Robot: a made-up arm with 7 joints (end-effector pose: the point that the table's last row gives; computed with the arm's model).
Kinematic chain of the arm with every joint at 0, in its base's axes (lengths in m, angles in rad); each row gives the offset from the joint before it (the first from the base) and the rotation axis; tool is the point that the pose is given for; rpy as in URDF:
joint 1: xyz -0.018 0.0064 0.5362 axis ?
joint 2: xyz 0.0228 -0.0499 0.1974 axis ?
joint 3: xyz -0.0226 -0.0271 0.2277 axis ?
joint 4: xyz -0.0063 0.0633 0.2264 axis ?
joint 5: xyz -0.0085 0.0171 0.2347 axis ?
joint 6: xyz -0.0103 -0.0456 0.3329 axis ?
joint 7: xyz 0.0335 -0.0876 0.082 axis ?
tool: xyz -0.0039 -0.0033 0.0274 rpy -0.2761 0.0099 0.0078
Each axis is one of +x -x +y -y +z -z.
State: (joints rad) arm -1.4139 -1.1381 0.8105 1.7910 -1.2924 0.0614 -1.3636
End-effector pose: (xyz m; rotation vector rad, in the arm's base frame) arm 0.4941 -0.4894 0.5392 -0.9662 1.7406 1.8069
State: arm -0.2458 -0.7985 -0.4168 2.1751 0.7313 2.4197 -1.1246
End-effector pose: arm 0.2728 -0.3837 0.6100 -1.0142 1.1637 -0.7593
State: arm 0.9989 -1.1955 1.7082 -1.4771 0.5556 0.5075 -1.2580
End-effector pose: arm 0.9003 0.0807 0.8424 0.7890 -0.5757 0.5616
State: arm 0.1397 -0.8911 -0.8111 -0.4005 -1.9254 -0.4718 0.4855
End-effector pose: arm 0.5647 0.3651 1.5513 -0.1529 -0.2872 -2.4275
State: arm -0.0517 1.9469 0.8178 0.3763 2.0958 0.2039 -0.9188
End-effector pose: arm -0.9912 0.3101 0.4429 1.8800 1.1208 -1.6013
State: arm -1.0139 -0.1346 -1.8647 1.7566 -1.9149 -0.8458 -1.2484
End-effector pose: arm -0.6328 -0.2908 1.2276 -2.3282 -1.2725 -0.3181
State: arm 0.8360 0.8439 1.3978 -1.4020 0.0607 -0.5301 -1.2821
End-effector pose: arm 0.1528 -0.8365 1.0661 0.0790 -2.5078 0.4805
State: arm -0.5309 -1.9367 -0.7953 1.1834 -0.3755 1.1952 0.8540
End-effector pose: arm 0.3334 -0.7467 0.1377 -0.2794 1.8612 -1.1436
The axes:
joint 1: +z
joint 2: -y
joint 3: +z
joint 4: +y
joint 5: +z
joint 6: -y
joint 7: +x

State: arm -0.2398 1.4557 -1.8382 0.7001 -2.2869 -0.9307 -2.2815
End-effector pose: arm -1.0322 -0.1211 0.8561 1.3587 0.9517 0.5498
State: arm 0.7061 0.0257 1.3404 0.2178 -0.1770 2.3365 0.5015
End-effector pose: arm 0.0693 -0.0739 1.7222 2.0217 -1.3660 1.3139
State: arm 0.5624 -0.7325 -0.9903 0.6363 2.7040 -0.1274 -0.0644
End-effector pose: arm 0.9582 0.2673 1.2094 0.8635 0.4496 1.9202
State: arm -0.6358 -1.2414 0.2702 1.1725 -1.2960 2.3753 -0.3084
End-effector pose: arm 0.7968 -0.3792 0.6857 -1.2101 -0.0268 0.4280
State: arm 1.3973 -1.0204 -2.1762 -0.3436 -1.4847 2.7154 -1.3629
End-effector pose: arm 0.0632 0.9165 0.9718 0.3945 0.8532 0.6998
